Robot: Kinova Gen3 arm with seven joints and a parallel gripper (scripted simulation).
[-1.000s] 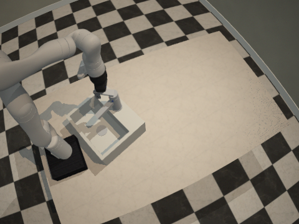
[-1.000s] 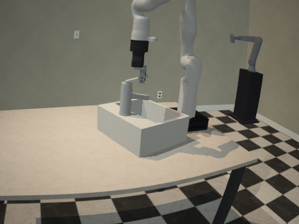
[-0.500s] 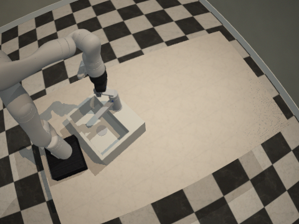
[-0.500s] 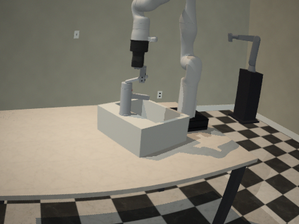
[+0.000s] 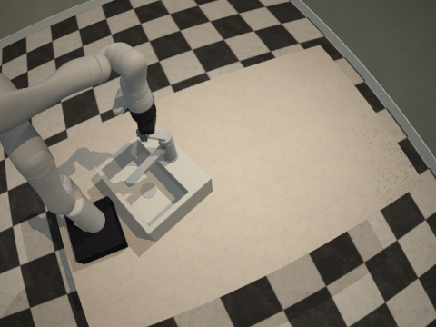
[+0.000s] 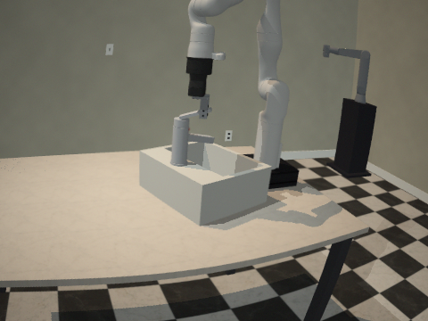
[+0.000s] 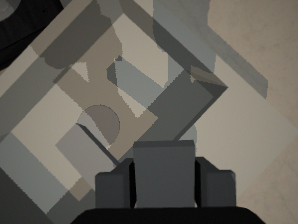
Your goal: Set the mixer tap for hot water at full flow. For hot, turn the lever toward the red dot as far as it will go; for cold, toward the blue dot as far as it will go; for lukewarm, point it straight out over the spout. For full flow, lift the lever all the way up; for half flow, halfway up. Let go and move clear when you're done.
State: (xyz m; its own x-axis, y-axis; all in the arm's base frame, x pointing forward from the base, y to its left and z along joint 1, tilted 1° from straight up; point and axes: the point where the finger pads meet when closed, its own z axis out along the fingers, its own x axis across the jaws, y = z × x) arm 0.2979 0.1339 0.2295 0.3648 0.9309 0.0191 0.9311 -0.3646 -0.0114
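The lever lies 20 mm ahead of my hand, 10 mm to the right of it and 10 mm below it. Also, from my hand: white sink basin 250 mm below, 70 mm to the right, 50 mm behind.
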